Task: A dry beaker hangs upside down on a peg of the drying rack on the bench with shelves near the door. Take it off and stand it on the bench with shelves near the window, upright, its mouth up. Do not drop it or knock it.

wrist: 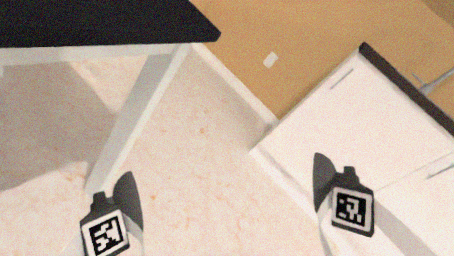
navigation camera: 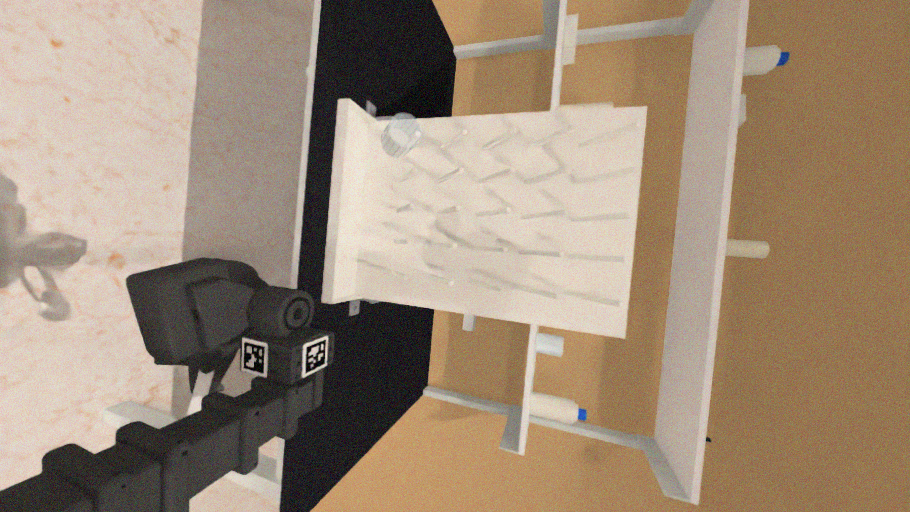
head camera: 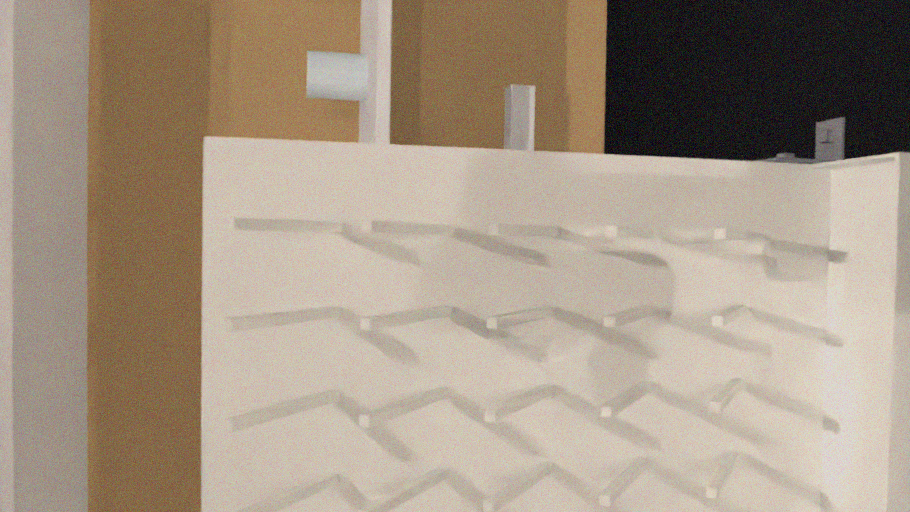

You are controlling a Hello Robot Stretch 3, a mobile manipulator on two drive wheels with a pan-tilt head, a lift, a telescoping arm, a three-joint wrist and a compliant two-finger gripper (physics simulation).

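Frame: origin at the robot's base, x up, y ahead, z left, level; metres.
Where they show: gripper, fingertip midpoint: (wrist: 226, 182).
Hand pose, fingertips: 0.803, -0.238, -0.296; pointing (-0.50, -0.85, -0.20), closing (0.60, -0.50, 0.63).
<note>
After its pixels a point has its place, as x, y, z.
The clear beaker (navigation camera: 400, 135) {0.931, 0.263, -0.581} sits on a peg of the drying rack, close to the rack's base and at its upper edge in the navigation view. The beaker does not show in the head or wrist view. The white drying rack (head camera: 330, 184) {1.288, -0.071, -0.688} (navigation camera: 572, 315) {1.297, -0.078, -0.688} stands on the black bench top (navigation camera: 375, 356) {0.763, -0.314, -0.812} and shows bare pegs. My gripper (wrist: 226, 182) {0.803, -0.238, -0.296} is open and empty, its two fingers wide apart over the floor, off the bench's front edge and away from the beaker. In the navigation view the wrist and arm partly hide the fingers.
Shelves (navigation camera: 700, 254) {1.658, 0.071, -1.080} rise behind the rack, with white bottles (navigation camera: 556, 407) {1.304, -0.463, -1.047} (navigation camera: 760, 60) {1.780, 0.654, -1.156} and a pale cylinder (navigation camera: 549, 344) {1.265, -0.281, -1.118} (head camera: 336, 75) {1.266, -0.284, -1.118}. In the wrist view are a black bench corner (wrist: 125, 22) {0.763, -0.359, -0.527}, its white leg (wrist: 135, 115) {0.469, -0.532, -0.550} and a white cabinet (wrist: 345, 115) {0.627, -1.410, -0.026} with a dark top.
</note>
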